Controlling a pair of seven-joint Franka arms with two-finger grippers.
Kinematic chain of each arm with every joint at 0, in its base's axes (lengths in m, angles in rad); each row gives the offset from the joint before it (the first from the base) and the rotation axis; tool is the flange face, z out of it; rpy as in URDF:
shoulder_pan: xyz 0 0 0.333 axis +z
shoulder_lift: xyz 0 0 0 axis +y
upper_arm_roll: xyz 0 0 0.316 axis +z
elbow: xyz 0.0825 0 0 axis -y
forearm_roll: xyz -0.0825 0 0.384 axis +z
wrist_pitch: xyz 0 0 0 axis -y
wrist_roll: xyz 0.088 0 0 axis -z
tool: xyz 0 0 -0.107 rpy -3.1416 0 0
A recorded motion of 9 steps. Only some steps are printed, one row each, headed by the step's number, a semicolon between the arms.
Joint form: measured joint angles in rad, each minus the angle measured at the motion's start. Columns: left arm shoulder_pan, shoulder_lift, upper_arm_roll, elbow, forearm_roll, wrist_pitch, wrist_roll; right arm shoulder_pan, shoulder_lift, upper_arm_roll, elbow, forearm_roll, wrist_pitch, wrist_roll.
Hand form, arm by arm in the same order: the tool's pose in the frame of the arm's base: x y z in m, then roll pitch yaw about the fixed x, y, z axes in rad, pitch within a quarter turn. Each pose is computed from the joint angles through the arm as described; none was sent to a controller.
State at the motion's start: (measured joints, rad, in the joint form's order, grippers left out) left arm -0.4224 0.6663 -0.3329 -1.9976 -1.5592 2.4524 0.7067; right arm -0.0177 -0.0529 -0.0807 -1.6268 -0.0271 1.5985 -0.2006
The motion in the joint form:
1: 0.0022 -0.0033 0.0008 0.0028 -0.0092 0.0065 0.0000; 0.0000 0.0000 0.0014 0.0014 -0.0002 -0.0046 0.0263
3: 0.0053 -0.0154 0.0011 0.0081 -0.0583 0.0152 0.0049; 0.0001 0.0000 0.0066 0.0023 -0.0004 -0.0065 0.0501
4: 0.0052 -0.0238 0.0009 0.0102 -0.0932 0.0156 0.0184; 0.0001 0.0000 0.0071 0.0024 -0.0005 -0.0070 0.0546
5: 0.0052 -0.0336 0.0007 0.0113 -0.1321 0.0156 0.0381; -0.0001 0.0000 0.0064 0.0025 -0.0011 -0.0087 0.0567
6: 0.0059 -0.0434 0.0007 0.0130 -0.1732 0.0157 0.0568; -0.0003 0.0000 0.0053 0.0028 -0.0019 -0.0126 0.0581
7: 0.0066 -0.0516 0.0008 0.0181 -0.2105 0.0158 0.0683; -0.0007 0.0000 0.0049 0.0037 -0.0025 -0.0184 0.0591
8: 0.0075 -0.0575 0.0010 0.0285 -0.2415 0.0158 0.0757; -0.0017 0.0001 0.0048 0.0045 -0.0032 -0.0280 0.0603
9: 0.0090 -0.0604 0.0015 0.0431 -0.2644 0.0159 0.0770; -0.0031 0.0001 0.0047 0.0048 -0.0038 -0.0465 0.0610
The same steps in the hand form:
1: 0.4239 -0.4002 0.1269 2.1534 0.2182 -0.0792; 0.5372 -0.0563 0.6296 3.1151 -0.0169 0.0779
3: 0.4300 -0.3999 0.1350 2.1373 0.2161 -0.0349; 0.5373 -0.0534 0.6299 3.1152 -0.0165 0.0594
4: 0.4322 -0.4011 0.1403 2.1207 0.2106 -0.0156; 0.5373 -0.0532 0.6299 3.1152 -0.0162 0.0554
5: 0.4341 -0.4021 0.1461 2.1020 0.2017 0.0033; 0.5371 -0.0537 0.6298 3.1149 -0.0146 0.0523
6: 0.4366 -0.4029 0.1522 2.0825 0.1944 0.0257; 0.5366 -0.0545 0.6296 3.1147 -0.0109 0.0495
7: 0.4400 -0.4041 0.1585 2.0633 0.1909 0.0493; 0.5359 -0.0549 0.6295 3.1149 -0.0060 0.0476
8: 0.4448 -0.4060 0.1654 2.0436 0.1867 0.0707; 0.5349 -0.0555 0.6290 3.1154 0.0028 0.0450
9: 0.4510 -0.4081 0.1722 2.0253 0.1840 0.0900; 0.5328 -0.0562 0.6275 3.1174 0.0209 0.0424

